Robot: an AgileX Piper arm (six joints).
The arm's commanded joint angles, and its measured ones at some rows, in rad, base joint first. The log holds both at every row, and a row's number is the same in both.
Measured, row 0:
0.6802 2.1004 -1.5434 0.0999 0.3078 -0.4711
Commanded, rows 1 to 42:
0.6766 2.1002 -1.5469 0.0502 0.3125 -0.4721
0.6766 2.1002 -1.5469 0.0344 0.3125 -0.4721
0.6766 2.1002 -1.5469 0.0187 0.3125 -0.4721
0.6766 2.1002 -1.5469 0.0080 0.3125 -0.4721
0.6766 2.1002 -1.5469 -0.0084 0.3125 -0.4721
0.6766 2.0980 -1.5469 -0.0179 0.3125 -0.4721
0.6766 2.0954 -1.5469 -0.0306 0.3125 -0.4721
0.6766 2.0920 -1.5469 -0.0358 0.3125 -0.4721
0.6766 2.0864 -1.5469 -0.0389 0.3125 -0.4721
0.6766 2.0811 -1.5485 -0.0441 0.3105 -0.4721
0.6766 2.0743 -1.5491 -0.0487 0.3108 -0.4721
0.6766 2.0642 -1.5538 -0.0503 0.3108 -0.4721
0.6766 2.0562 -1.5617 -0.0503 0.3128 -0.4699
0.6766 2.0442 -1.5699 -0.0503 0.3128 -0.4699
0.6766 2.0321 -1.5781 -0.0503 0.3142 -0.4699
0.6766 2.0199 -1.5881 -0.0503 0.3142 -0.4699
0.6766 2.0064 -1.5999 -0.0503 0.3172 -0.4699
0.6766 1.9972 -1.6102 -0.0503 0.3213 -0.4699
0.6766 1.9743 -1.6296 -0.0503 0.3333 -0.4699
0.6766 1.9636 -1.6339 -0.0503 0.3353 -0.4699
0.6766 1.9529 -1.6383 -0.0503 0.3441 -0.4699
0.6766 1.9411 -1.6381 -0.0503 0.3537 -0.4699
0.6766 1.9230 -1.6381 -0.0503 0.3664 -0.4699
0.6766 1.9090 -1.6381 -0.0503 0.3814 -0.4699
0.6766 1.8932 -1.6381 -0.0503 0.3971 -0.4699
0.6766 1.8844 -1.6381 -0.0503 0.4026 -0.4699
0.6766 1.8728 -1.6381 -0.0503 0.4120 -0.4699
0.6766 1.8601 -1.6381 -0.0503 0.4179 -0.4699
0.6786 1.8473 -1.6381 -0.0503 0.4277 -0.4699
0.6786 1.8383 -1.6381 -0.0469 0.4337 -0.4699
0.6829 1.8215 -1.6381 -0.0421 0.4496 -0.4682
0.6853 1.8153 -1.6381 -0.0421 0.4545 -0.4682
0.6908 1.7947 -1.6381 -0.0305 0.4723 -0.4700
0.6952 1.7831 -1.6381 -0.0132 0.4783 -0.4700
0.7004 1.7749 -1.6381 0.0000 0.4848 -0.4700
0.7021 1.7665 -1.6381 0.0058 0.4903 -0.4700
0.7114 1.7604 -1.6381 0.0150 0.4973 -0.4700
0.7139 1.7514 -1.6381 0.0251 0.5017 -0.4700
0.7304 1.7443 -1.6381 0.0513 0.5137 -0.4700
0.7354 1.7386 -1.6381 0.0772 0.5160 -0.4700
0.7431 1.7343 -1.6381 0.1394 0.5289 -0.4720
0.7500 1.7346 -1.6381 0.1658 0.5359 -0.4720
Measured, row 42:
0.7310 1.7513 -1.6313 0.0688 0.5178 -0.4707
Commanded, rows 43 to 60:
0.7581 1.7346 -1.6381 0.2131 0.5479 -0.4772
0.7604 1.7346 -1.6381 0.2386 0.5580 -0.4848
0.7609 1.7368 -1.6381 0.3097 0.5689 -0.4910
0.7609 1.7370 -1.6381 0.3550 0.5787 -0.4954
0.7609 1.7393 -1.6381 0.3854 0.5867 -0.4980
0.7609 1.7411 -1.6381 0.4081 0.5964 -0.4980
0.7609 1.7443 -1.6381 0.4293 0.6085 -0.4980
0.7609 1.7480 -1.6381 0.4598 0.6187 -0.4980
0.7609 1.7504 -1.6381 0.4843 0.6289 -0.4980
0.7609 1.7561 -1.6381 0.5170 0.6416 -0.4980
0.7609 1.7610 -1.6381 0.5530 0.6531 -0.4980
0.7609 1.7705 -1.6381 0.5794 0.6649 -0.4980
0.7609 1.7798 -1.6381 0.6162 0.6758 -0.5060
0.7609 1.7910 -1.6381 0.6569 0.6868 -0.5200
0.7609 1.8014 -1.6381 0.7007 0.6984 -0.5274
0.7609 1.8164 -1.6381 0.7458 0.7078 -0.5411
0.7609 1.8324 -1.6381 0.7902 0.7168 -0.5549
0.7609 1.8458 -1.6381 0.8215 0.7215 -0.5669
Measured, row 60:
0.7611 1.8042 -1.6313 0.6744 0.6941 -0.5173
